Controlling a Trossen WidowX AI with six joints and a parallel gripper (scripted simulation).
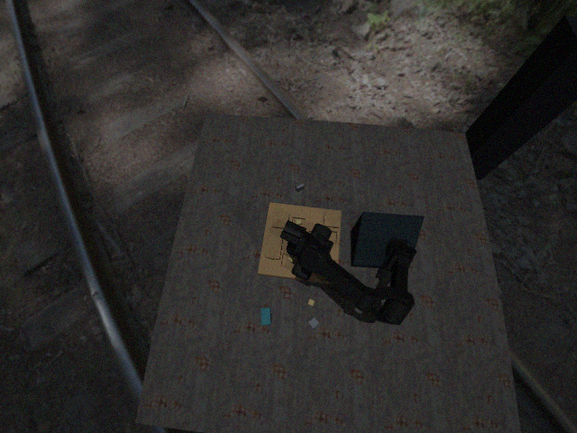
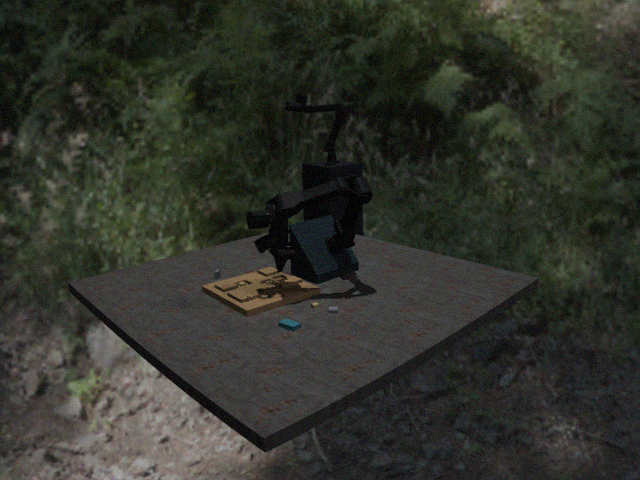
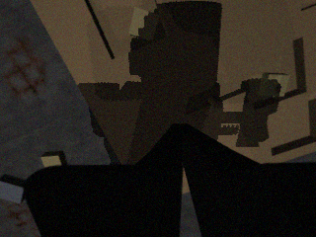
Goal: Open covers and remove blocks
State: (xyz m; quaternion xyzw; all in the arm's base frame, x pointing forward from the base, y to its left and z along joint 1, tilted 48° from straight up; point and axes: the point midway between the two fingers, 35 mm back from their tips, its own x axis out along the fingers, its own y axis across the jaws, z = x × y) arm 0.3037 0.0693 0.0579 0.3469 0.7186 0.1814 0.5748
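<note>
Right now my gripper tip is 9 cm to the left of the tan puzzle board, 7 cm above it and 3 cm short of it. From my gripper tip the other things lie so: teal block: 22 cm to the left, 12 cm ahead, 8 cm below.
</note>
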